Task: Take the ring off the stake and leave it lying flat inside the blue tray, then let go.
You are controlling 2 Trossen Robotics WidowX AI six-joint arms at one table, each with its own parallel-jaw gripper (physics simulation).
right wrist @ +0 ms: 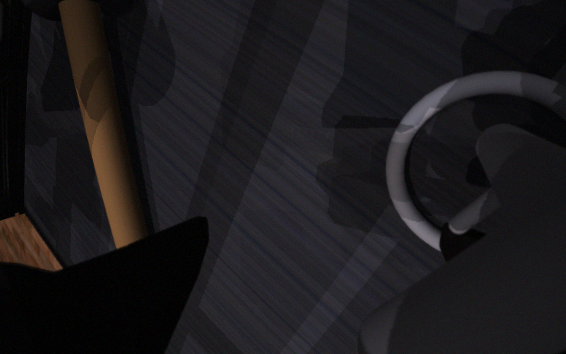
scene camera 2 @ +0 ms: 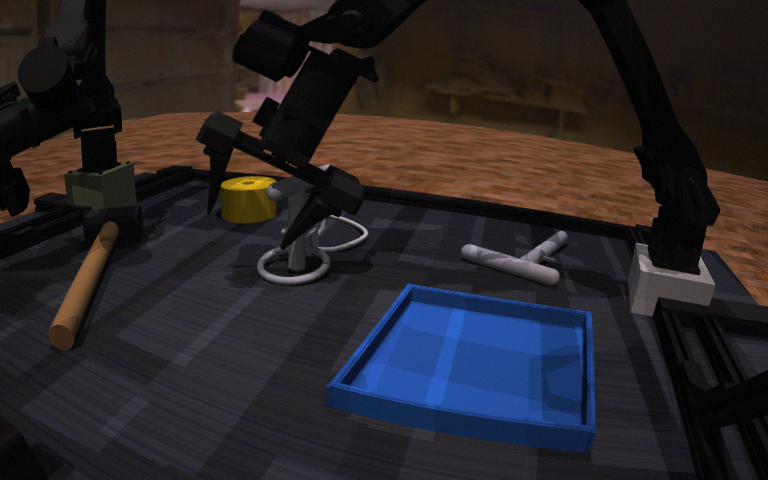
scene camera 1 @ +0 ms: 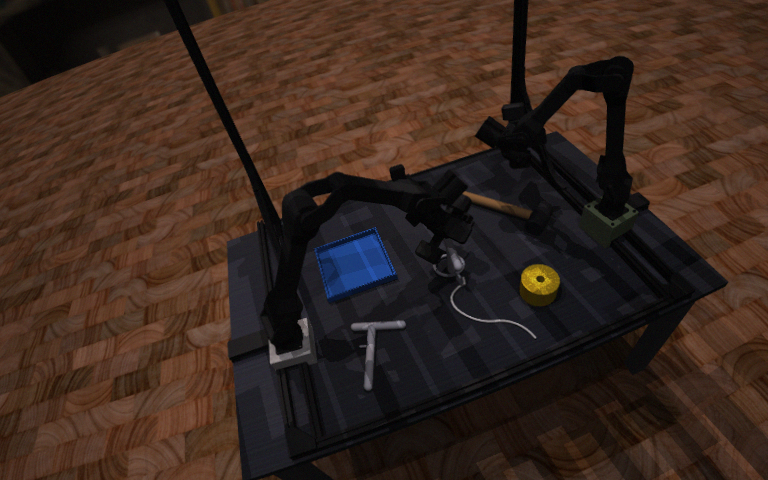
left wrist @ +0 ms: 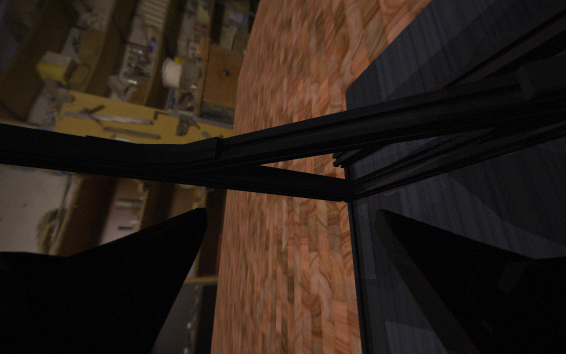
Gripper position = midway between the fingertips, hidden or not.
The left gripper (scene camera 1: 520, 128) is open, holding nothing. Also in view: a wooden-handled hammer (scene camera 2: 103, 227). On the table rest a T-shaped piece (scene camera 2: 527, 266) and a yellow roll (scene camera 2: 243, 200). Also in view: the right gripper (scene camera 2: 244, 230).
The T-shaped piece also shows in scene camera 1 (scene camera 1: 371, 327). The yellow roll shows as well in scene camera 1 (scene camera 1: 539, 284). The wooden-handled hammer shows as well in the right wrist view (right wrist: 85, 37) and in scene camera 1 (scene camera 1: 537, 219). The right wrist view misses the T-shaped piece: it is out of frame. The left wrist view does not show the T-shaped piece: it is out of frame.
